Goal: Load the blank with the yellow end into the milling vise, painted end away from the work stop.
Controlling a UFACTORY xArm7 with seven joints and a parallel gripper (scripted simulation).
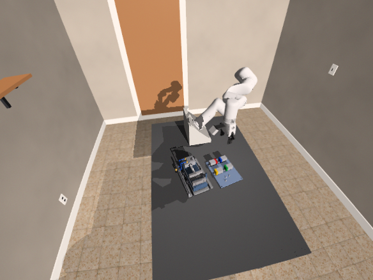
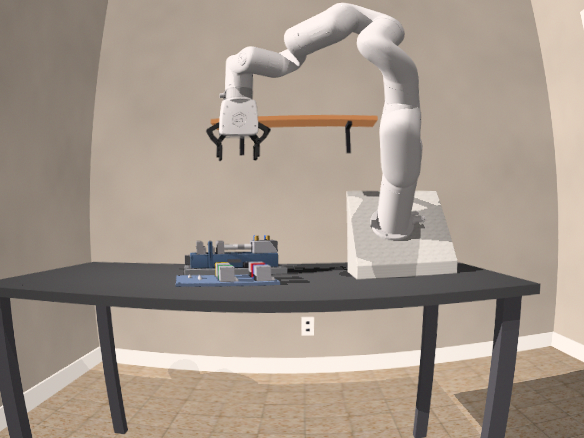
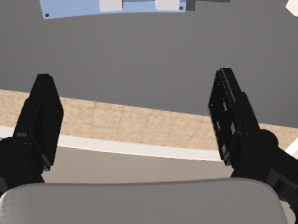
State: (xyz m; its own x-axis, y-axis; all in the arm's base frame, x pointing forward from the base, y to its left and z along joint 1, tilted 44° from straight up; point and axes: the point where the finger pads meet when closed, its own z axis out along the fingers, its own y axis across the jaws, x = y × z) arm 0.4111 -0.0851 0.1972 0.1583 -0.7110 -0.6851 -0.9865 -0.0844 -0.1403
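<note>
Now: the blue infeed plate 4 cm ahead of my hand, 1 cm to the left of it and 32 cm below it. Round my hand: green-end blank (3 cm ahead, 5 cm to the left, 29 cm below); red-ended blank (4 cm behind, 5 cm to the right, 29 cm below); blue-end blank (6 cm behind, 4 cm to the left, 29 cm below).
</note>
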